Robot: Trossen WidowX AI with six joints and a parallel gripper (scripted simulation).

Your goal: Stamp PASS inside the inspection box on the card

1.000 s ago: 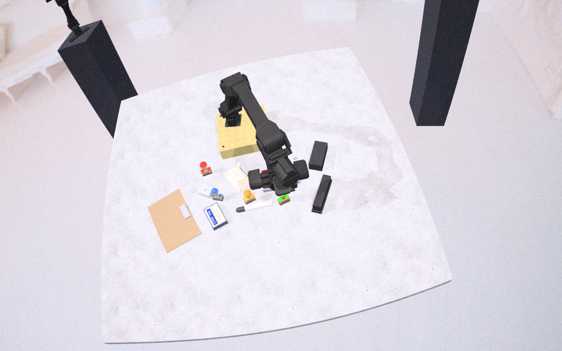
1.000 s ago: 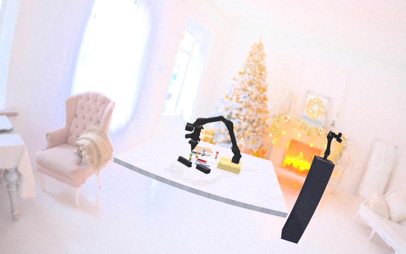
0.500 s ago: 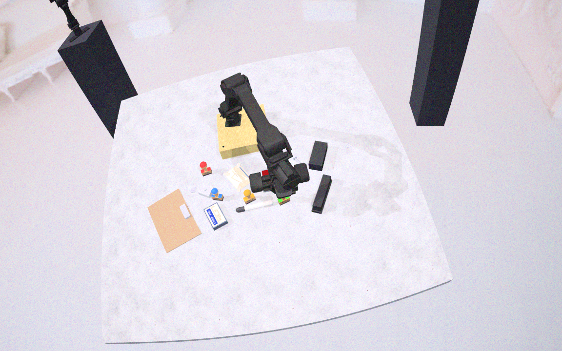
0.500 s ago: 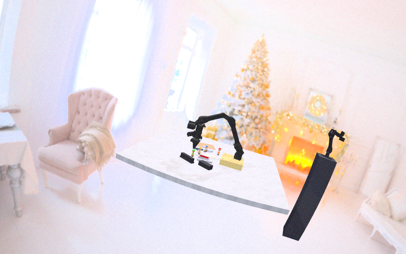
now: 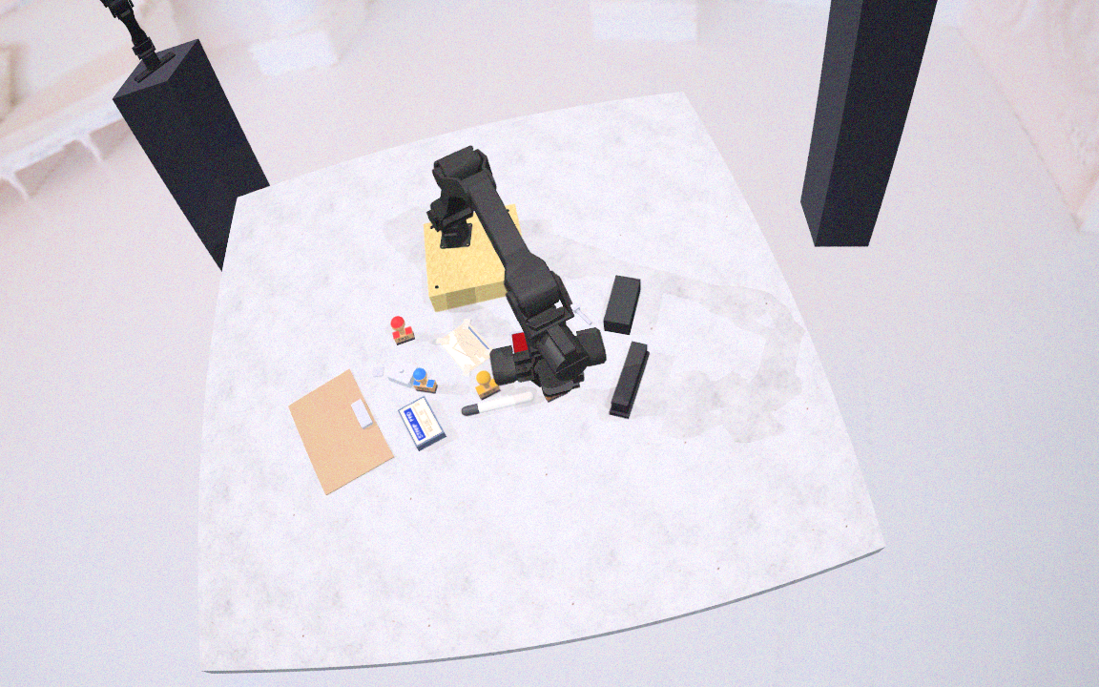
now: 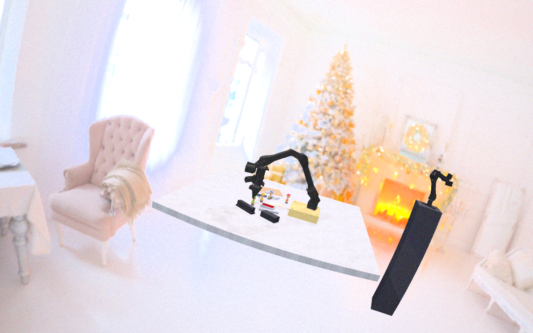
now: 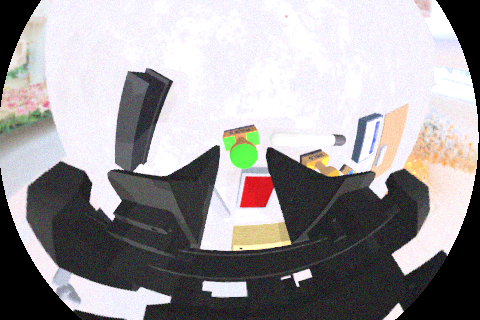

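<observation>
Now: gripper tip 3 cm above the green-knobbed stamp. The rest, counted from my gripper tip: orange-knobbed stamp: 1 cm behind, 12 cm to the right, 3 cm below; then marker: 2 cm ahead, 12 cm to the right, 4 cm below; then red ink pad: 9 cm behind, 5 cm to the right, 4 cm below.
</observation>
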